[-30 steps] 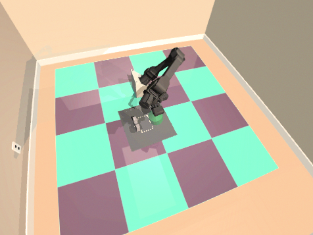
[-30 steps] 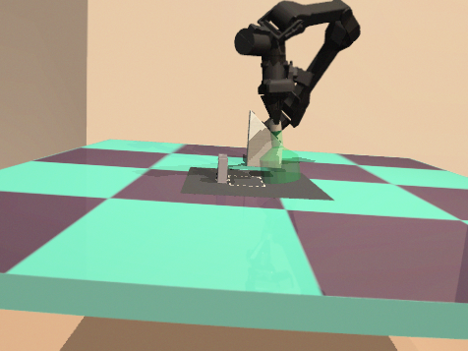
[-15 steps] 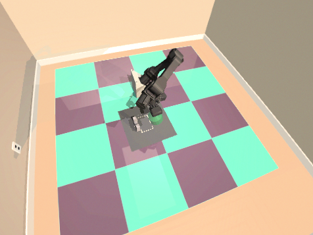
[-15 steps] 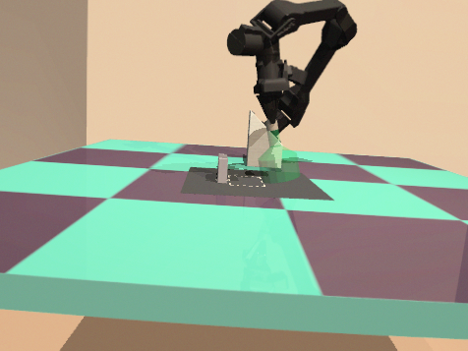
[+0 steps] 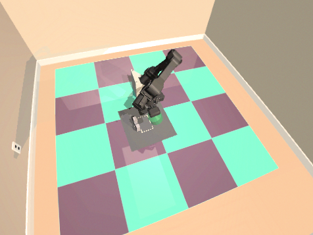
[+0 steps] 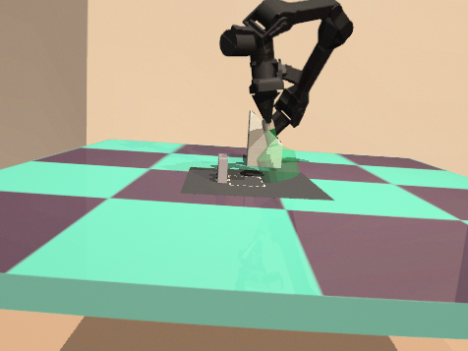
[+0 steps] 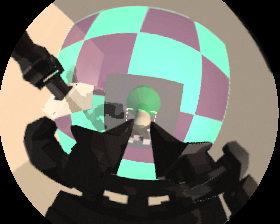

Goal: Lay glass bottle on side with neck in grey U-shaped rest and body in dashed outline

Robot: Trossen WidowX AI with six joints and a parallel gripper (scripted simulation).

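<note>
My gripper tip is now 10 mm to the right of the green glass bottle and 50 mm above it. The rest, counted from my gripper tip: dark grey mat: 30 mm to the right, 140 mm below.
</note>
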